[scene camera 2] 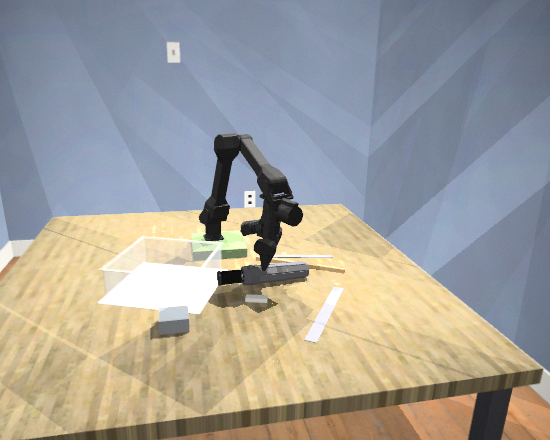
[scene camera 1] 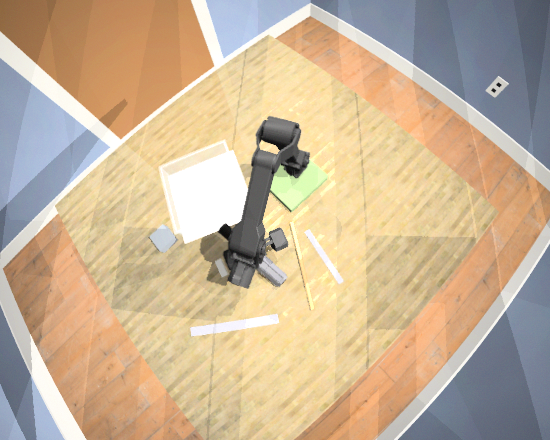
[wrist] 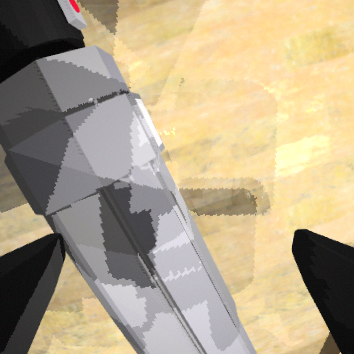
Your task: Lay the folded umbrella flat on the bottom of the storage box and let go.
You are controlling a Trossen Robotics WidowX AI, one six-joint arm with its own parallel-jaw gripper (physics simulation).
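Seen in the pictures: gripper, fingertip midpoint: [scene camera 2: 265, 264] [wrist: 179, 243]; arm's base at its link origin: [scene camera 2: 213, 237] [scene camera 1: 295, 167].
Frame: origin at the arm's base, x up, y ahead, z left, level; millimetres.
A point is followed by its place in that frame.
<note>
The folded umbrella [scene camera 1: 272, 273] {x 17, y 337, z 180 mm} [scene camera 2: 287, 272] {x 1, y 359, z 151 mm} [wrist: 150, 240] {x 18, y 320, z 90 mm} is grey with a black handle and lies on the table beside the storage box, the handle towards the box. In the wrist view it runs diagonally, nearer the left fingertip. My gripper [scene camera 2: 265, 265] {x 13, y 312, z 98 mm} [wrist: 179, 243] {x 13, y 312, z 98 mm} is open and empty, pointing down at the umbrella's body near its handle end. The fingertips appear on either side of the body; their exact height is hard to tell. In scene camera 1 the arm hides the fingers. The storage box [scene camera 1: 205, 200] {x -29, y 298, z -187 mm} [scene camera 2: 160, 287] {x 26, y 398, z -223 mm} has a white bottom and pale see-through walls.
A grey-blue block [scene camera 1: 163, 238] {x 3, y 499, z -194 mm} [scene camera 2: 173, 321] {x 0, y 536, z -207 mm} stands beside the box. A small pale piece [scene camera 1: 221, 268] {x -21, y 438, z 34 mm} [scene camera 2: 256, 299] {x -24, y 449, z 27 mm} lies near the umbrella. A wide white strip [scene camera 1: 235, 325] {x -31, y 547, z 194 mm} [scene camera 2: 324, 315] {x -31, y 572, z 176 mm}, a thin wooden stick [scene camera 1: 301, 265] {x -21, y 256, z 233 mm} and a narrow white strip [scene camera 1: 324, 256] {x -31, y 183, z 273 mm} lie around. The green base [scene camera 1: 300, 187] {x 0, y 50, z 62 mm} carries the arm.
</note>
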